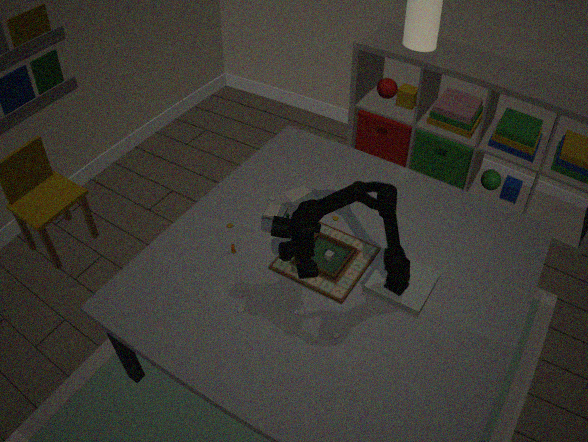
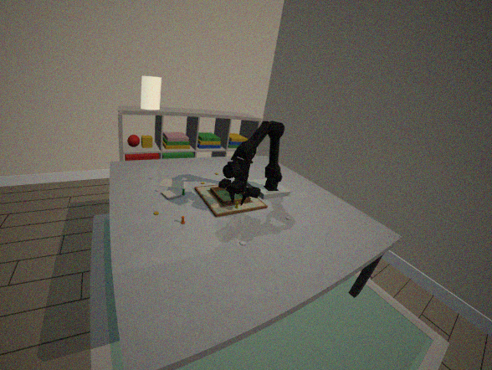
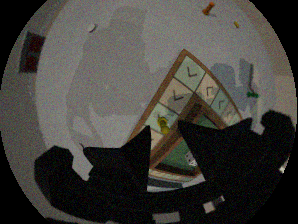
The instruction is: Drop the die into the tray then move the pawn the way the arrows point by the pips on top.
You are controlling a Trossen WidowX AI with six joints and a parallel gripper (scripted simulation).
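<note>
Now: gripper tip right at the yellow pawn. Round my gripper tip: green dice tray (1 cm behind, 11 cm to the right, 3 cm below); green pawn (22 cm ahead, 18 cm to the right, 2 cm below); orange pawn (27 cm ahead, 7 cm to the left, 2 cm below).
</note>
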